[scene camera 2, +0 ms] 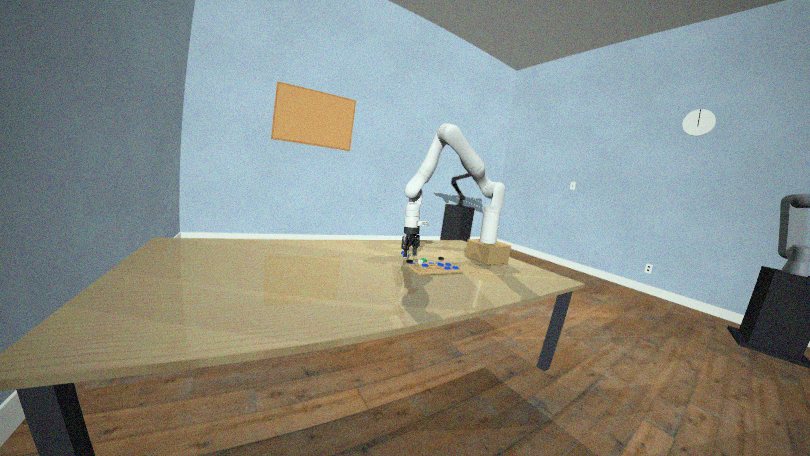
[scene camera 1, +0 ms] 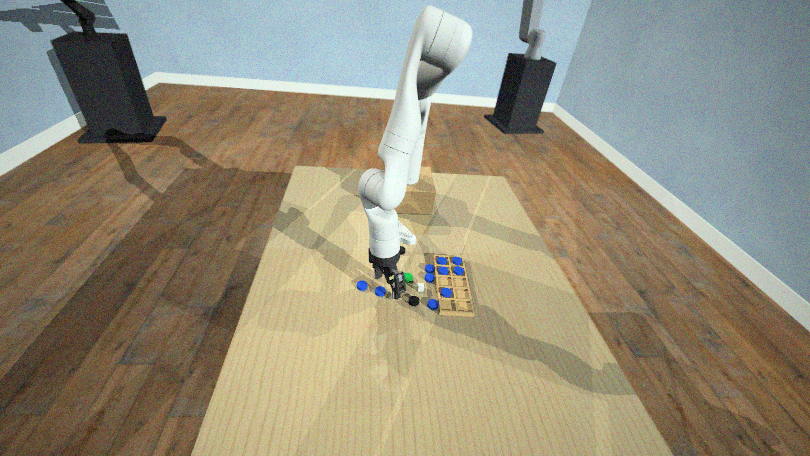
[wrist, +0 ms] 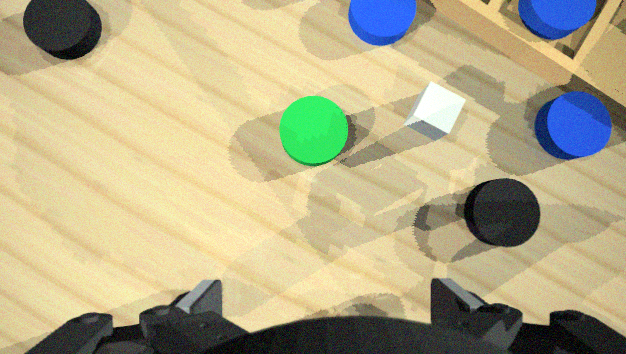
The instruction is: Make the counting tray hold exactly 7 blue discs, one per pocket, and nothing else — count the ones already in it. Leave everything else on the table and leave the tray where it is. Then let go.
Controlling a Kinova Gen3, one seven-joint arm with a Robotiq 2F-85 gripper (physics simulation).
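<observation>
The wooden counting tray (scene camera 1: 456, 313) (scene camera 2: 442, 272) (wrist: 505, 37) has blue discs in both pockets of its two far rows, and one blue disc (scene camera 1: 446, 292) (wrist: 556, 15) in a nearer left pocket. Other blue discs lie on the table: two by the tray's left side (scene camera 1: 429, 268) (scene camera 1: 429, 277), one at its near left corner (scene camera 1: 433, 304) (wrist: 573, 125), and two farther left (scene camera 1: 380, 291) (scene camera 1: 362, 285). My gripper (scene camera 1: 396, 292) (scene camera 2: 409, 256) (wrist: 326, 302) is open and empty, low over the table between the left discs and the black disc. The wrist view does not show the left pair.
A green disc (scene camera 1: 408, 276) (wrist: 313, 130) and a white cube (scene camera 1: 420, 287) (wrist: 437, 110) lie between gripper and tray. One black disc (scene camera 1: 413, 300) (wrist: 502, 212) lies right of the fingers; another black disc (scene camera 2: 440, 258) (wrist: 65, 25) lies nearer the arm's wooden base block (scene camera 2: 487, 252).
</observation>
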